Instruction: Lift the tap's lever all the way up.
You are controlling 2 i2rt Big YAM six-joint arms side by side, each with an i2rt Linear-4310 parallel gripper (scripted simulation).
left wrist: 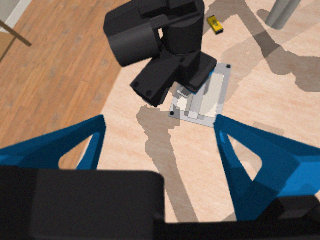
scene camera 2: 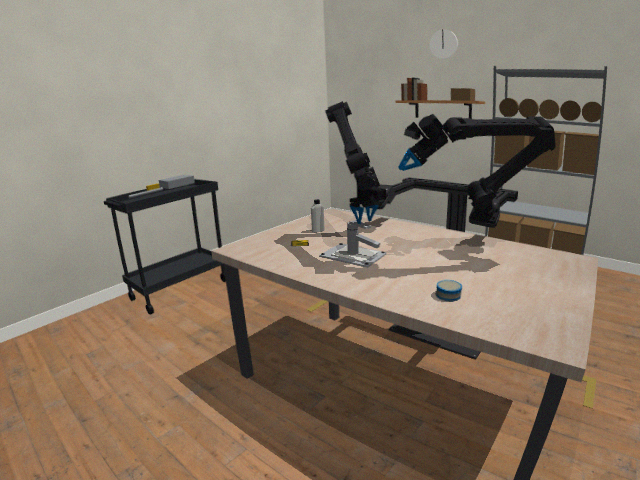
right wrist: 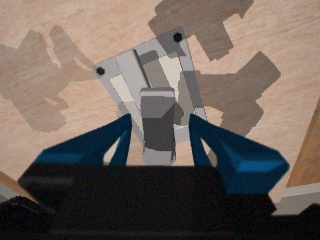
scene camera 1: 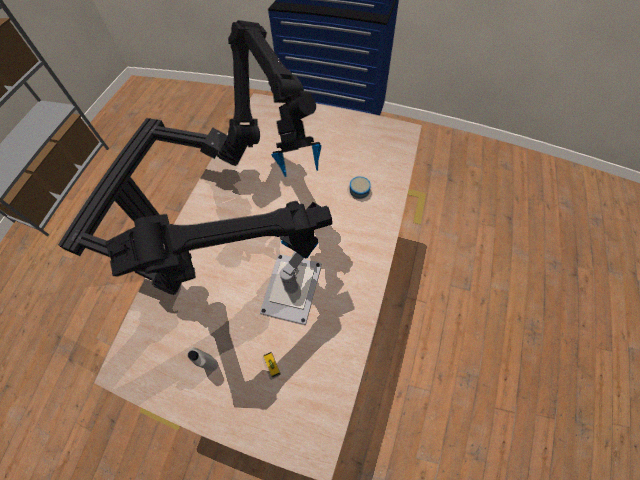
Labels:
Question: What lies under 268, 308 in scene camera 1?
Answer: A square base plate.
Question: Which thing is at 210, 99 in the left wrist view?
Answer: A grey tap.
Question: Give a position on a grey tap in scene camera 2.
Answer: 352, 251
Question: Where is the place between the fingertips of my right gripper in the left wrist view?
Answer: At 185, 85

